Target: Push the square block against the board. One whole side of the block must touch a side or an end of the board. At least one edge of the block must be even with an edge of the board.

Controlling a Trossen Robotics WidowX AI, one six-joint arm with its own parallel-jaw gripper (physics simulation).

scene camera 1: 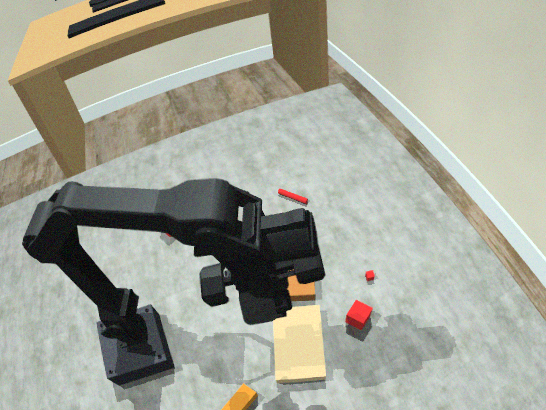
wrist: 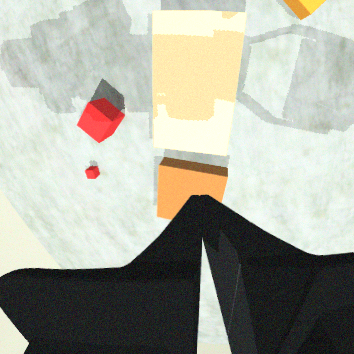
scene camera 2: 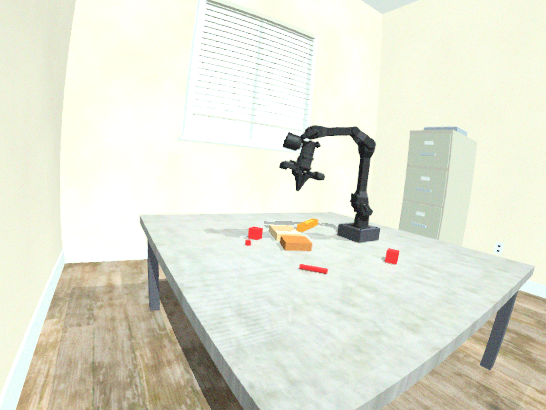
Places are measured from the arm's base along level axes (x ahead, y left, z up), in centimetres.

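Where they show: gripper, fingertip midpoint: (wrist: 198, 202) (scene camera 2: 297, 191); arm's base, origin of the base link: (scene camera 1: 131, 331) (scene camera 2: 361, 226).
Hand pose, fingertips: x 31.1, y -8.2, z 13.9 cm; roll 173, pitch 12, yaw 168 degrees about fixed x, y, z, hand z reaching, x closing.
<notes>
Each offset is from my fingertips to the centre of the thing. "spot": to the spot under its first point.
The square block is orange {dx +5.9, dy +10.8, dz -18.0 cm} (scene camera 1: 302, 288) (scene camera 2: 296, 243) (wrist: 187, 185) and lies flat at one end of the board. The board is a pale cream rectangle {spot: dx +2.0, dy -5.3, dz -16.5 cm} (scene camera 1: 301, 345) (scene camera 2: 281, 230) (wrist: 195, 75), also flat on the table. In the wrist view a narrow grey strip of table shows between them, so they are apart. The block's facing side is slightly slanted to the board's end, and its left edge stands slightly inward of the board's left edge. My gripper (scene camera 1: 267, 307) (scene camera 2: 299, 189) (wrist: 198, 202) is shut and empty, high above the table. It hides part of the block in scene camera 1 and the wrist view.
A red cube {dx +15.5, dy -3.4, dz -17.5 cm} (scene camera 1: 359, 314) (scene camera 2: 255, 233) (wrist: 101, 120) and a tiny red cube {dx +22.3, dy +4.8, dz -18.7 cm} (scene camera 1: 370, 275) (scene camera 2: 248, 242) (wrist: 92, 172) lie to one side. An orange-yellow bar {dx -19.7, dy -16.5, dz -17.9 cm} (scene camera 1: 241, 398) (scene camera 2: 307, 225) lies beyond the board. A red rod {dx +14.7, dy +33.8, dz -18.8 cm} (scene camera 1: 293, 196) (scene camera 2: 313, 269) and another red cube {dx -17.9, dy +36.8, dz -17.5 cm} (scene camera 2: 392, 256) lie farther off.
</notes>
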